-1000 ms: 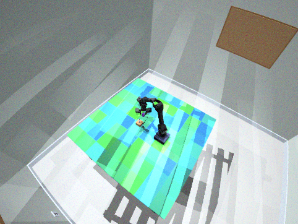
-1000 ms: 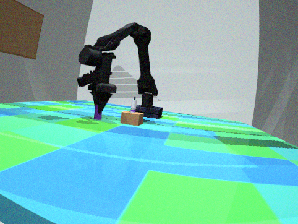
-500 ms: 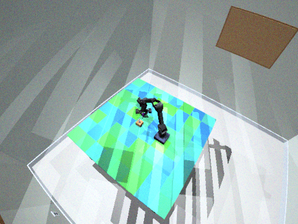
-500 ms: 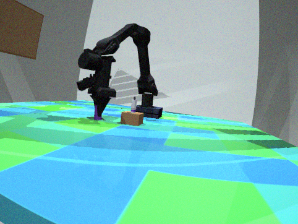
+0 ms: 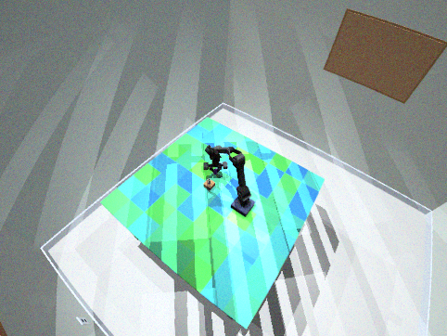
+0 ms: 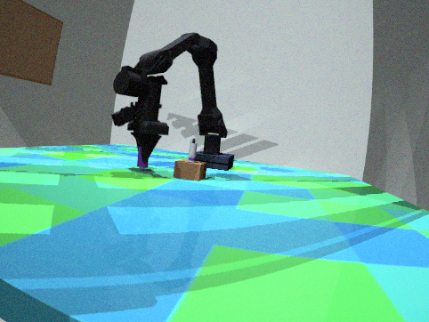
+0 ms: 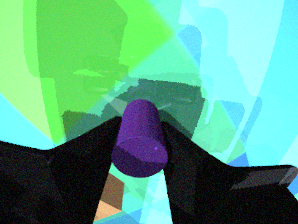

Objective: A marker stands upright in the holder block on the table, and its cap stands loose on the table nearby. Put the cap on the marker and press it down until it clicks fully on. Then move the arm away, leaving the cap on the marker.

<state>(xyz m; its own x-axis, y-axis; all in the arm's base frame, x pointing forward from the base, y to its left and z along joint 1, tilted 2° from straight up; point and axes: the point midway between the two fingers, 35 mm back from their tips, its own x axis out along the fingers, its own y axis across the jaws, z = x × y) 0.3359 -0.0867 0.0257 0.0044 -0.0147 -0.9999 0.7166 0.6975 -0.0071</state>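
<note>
My gripper tip is 120 mm to the right of the tan holder block, 40 mm past it and 10 mm above it. From my gripper tip the other things lie so: purple cap (10 mm above).
</note>
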